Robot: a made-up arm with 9 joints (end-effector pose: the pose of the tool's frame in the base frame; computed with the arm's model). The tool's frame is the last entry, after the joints. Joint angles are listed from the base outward.
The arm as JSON. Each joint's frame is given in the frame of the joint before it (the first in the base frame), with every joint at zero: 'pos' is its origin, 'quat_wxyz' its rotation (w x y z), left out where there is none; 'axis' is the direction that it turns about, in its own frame. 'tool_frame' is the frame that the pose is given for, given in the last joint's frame.
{
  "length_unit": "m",
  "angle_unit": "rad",
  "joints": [
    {
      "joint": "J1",
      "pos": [
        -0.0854,
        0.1,
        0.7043
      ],
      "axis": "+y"
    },
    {
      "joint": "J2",
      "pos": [
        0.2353,
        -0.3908,
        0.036
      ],
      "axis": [
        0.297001,
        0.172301,
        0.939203
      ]
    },
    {
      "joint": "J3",
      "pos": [
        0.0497,
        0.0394,
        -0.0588
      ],
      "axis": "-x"
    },
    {
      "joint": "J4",
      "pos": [
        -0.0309,
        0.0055,
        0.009
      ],
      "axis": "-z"
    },
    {
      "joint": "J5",
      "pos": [
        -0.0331,
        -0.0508,
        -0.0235
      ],
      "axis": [
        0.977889,
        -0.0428,
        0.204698
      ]
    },
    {
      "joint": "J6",
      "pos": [
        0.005,
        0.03,
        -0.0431
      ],
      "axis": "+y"
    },
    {
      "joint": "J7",
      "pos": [
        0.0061,
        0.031,
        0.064
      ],
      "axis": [
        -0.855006,
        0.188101,
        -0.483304
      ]
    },
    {
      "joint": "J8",
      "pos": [
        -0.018,
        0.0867,
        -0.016
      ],
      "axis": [
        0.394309,
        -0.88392,
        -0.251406
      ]
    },
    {
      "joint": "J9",
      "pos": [
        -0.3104,
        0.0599,
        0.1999
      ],
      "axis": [
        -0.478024,
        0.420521,
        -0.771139
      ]
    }
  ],
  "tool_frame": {
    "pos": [
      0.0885,
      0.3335,
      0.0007
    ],
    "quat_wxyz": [
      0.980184,
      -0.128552,
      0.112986,
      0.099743
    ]
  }
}
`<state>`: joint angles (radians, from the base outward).
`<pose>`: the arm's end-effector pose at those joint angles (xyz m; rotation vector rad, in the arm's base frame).
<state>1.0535 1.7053 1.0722 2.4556 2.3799 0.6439 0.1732 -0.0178 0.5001</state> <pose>-0.2890 -0.4744 0.9671 1.3356 0.1889 0.2794</pose>
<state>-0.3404 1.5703 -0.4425 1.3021 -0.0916 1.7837 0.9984 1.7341 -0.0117</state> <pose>-0.2400 0.0945 1.0534 -0.4078 0.9002 0.8280</pose>
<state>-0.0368 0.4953 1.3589 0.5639 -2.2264 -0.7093 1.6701 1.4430 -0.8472</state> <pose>-0.2238 -0.4432 1.3510 1.2537 -0.7399 -0.3022</pose>
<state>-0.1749 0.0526 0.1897 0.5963 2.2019 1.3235 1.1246 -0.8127 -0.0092</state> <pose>-0.3622 -0.1304 1.0502 -0.7738 0.6130 1.3273</pose>
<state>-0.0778 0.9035 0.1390 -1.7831 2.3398 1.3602 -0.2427 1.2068 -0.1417</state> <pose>0.3405 0.3783 0.8861 -0.0905 -2.4066 -1.1077</pose>
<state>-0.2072 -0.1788 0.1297 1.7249 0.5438 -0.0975 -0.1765 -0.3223 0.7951</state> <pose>0.4158 -0.0852 0.9936 0.6100 0.2864 -1.6812</pose>
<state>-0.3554 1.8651 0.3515 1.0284 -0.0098 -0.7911 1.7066 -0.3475 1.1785</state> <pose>0.1349 -0.1689 0.5855 -0.7051 0.5577 -1.7897</pose>
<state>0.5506 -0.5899 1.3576 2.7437 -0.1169 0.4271 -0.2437 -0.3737 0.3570</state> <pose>0.5676 -0.2368 0.7456 -0.3458 -0.7899 -2.2520</pose>
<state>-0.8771 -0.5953 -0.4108 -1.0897 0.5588 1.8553 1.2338 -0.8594 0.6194</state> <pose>-0.1485 -0.3038 0.6084 -2.8536 1.0092 -0.7027</pose>
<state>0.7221 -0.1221 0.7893 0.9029 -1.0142 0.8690 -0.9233 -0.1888 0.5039</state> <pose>0.3368 -0.1818 0.1968 -0.9766 1.3529 -1.6097</pose>
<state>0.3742 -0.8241 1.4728 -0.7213 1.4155 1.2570 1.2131 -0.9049 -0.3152</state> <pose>0.0968 0.3604 0.5127 0.1585 -2.4481 -0.6232</pose>
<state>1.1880 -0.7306 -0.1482 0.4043 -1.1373 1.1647 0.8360 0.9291 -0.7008</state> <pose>-0.3927 0.0323 -0.0722 -1.2840 2.3624 -0.1939</pose>
